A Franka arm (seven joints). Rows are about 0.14 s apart.
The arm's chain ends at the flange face. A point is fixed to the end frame.
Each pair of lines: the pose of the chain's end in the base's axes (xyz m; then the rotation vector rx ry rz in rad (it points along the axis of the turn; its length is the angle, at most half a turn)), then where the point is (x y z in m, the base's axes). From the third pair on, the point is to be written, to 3 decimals.
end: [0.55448 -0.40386 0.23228 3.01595 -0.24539 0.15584]
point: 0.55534 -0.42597 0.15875
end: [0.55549 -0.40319 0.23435 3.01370 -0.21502 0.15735]
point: 0.55676 -0.42569 0.16094
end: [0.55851 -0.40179 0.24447 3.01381 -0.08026 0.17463]
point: 0.562 -0.425 0.171
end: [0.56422 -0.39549 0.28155 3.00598 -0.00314 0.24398]
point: 0.572 -0.419 0.209
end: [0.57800 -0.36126 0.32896 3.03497 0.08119 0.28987]
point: 0.589 -0.382 0.256
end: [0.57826 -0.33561 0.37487 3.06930 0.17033 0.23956]
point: 0.588 -0.354 0.301
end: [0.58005 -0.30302 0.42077 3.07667 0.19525 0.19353]
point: 0.588 -0.321 0.346
